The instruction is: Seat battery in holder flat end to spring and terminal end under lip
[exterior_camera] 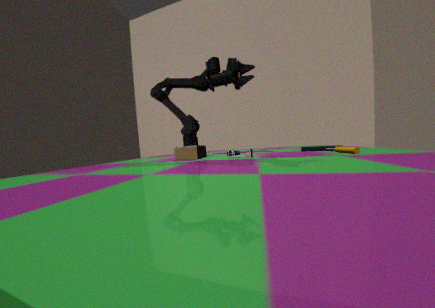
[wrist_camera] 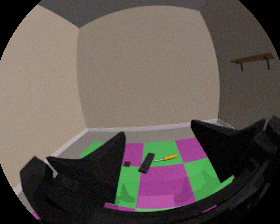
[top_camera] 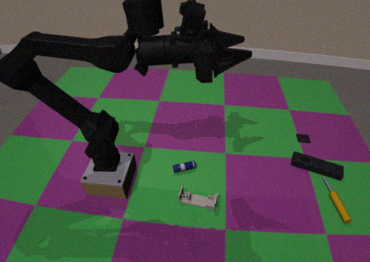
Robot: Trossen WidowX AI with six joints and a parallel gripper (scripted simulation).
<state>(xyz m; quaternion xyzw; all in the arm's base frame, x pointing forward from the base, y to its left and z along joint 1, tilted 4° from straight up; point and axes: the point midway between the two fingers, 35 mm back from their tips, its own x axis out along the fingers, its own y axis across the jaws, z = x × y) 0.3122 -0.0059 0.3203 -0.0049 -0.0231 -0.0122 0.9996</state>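
Now: gripper tip 120 mm past the battery, 20 mm to the right of it and 380 mm above it. Round my gripper tip: black remote control (290 mm ahead, 20 mm to the left, 380 mm below); then yellow-handled screwdriver (300 mm ahead, 90 mm to the right, 380 mm below); then black battery door (290 mm ahead, 150 mm to the left, 390 mm below).
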